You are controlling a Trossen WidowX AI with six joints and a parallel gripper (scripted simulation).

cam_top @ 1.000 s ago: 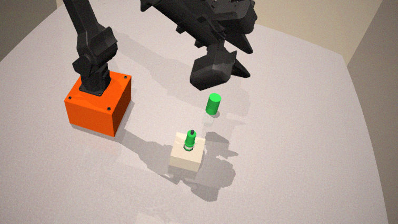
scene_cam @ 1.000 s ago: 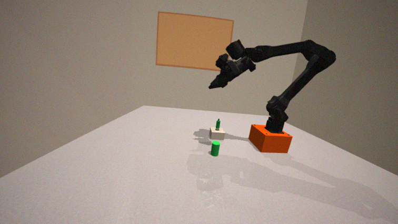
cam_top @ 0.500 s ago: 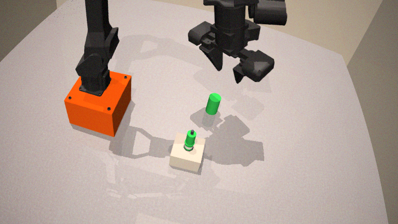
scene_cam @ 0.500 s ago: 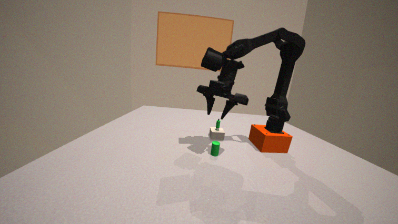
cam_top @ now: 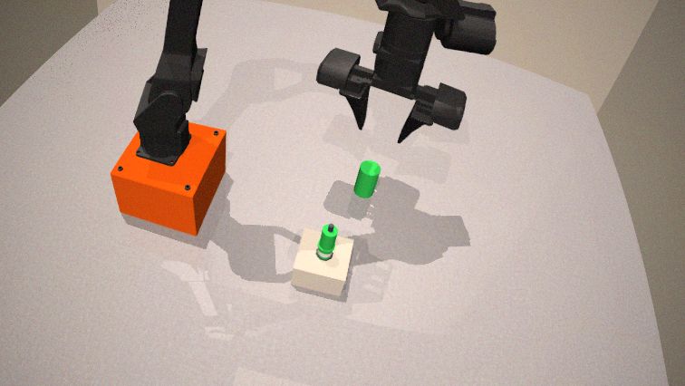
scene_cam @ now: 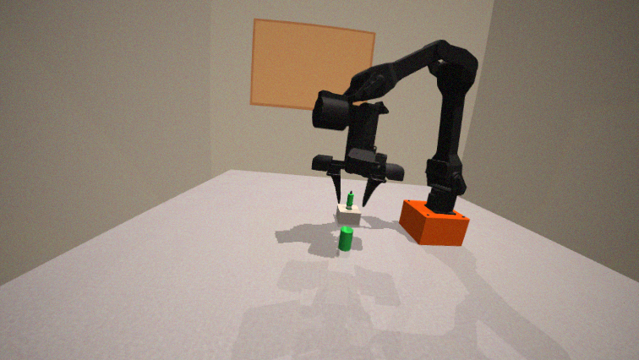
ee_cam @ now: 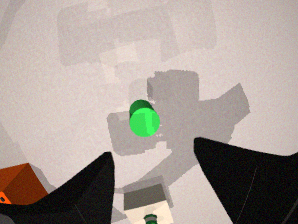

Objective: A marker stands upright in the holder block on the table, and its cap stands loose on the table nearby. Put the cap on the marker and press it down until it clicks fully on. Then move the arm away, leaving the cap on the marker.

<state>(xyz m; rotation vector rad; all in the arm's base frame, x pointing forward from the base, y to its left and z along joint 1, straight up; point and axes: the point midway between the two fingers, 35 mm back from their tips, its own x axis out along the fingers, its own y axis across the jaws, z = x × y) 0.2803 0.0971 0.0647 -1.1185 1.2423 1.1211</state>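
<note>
The green cap lies 9 cm below my gripper tip.
</note>
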